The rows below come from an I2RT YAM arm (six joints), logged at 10 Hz.
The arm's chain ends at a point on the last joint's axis. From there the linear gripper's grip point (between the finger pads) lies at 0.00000 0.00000 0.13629 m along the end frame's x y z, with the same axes.
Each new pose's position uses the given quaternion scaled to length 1; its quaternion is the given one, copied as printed.
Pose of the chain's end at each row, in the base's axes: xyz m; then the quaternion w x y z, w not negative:
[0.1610, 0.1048, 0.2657, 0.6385, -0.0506, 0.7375, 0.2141]
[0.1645, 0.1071, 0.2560, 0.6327, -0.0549, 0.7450, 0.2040]
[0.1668, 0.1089, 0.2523, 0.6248, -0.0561, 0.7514, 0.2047]
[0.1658, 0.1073, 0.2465, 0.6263, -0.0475, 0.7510, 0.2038]
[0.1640, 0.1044, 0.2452, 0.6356, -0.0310, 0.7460, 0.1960]
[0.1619, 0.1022, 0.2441, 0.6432, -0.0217, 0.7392, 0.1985]
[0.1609, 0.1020, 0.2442, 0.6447, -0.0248, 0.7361, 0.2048]
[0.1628, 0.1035, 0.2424, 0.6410, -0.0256, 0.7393, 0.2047]
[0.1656, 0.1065, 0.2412, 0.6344, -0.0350, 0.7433, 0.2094]
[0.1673, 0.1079, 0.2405, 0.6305, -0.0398, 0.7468, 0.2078]
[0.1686, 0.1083, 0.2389, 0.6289, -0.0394, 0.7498, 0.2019]
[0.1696, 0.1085, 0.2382, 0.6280, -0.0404, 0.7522, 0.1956]
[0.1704, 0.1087, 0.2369, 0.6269, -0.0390, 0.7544, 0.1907]
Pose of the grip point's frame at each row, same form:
[0.2864, 0.1566, 0.2530, 0.6385, -0.0506, 0.7375, 0.2141]
[0.2899, 0.1580, 0.2402, 0.6327, -0.0549, 0.7450, 0.2040]
[0.2916, 0.1604, 0.2338, 0.6248, -0.0561, 0.7514, 0.2047]
[0.2914, 0.1571, 0.2284, 0.6263, -0.0475, 0.7510, 0.2038]
[0.2916, 0.1496, 0.2295, 0.6356, -0.0310, 0.7460, 0.1960]
[0.2903, 0.1460, 0.2313, 0.6432, -0.0217, 0.7392, 0.1985]
[0.2889, 0.1474, 0.2326, 0.6447, -0.0248, 0.7361, 0.2048]
[0.2905, 0.1492, 0.2295, 0.6410, -0.0256, 0.7393, 0.2047]
[0.2921, 0.1550, 0.2266, 0.6344, -0.0350, 0.7433, 0.2094]
[0.2934, 0.1570, 0.2243, 0.6305, -0.0398, 0.7468, 0.2078]
[0.2950, 0.1563, 0.2215, 0.6289, -0.0394, 0.7498, 0.2019]
[0.2962, 0.1555, 0.2198, 0.6280, -0.0404, 0.7522, 0.1956]
[0.2973, 0.1546, 0.2176, 0.6269, -0.0390, 0.7544, 0.1907]

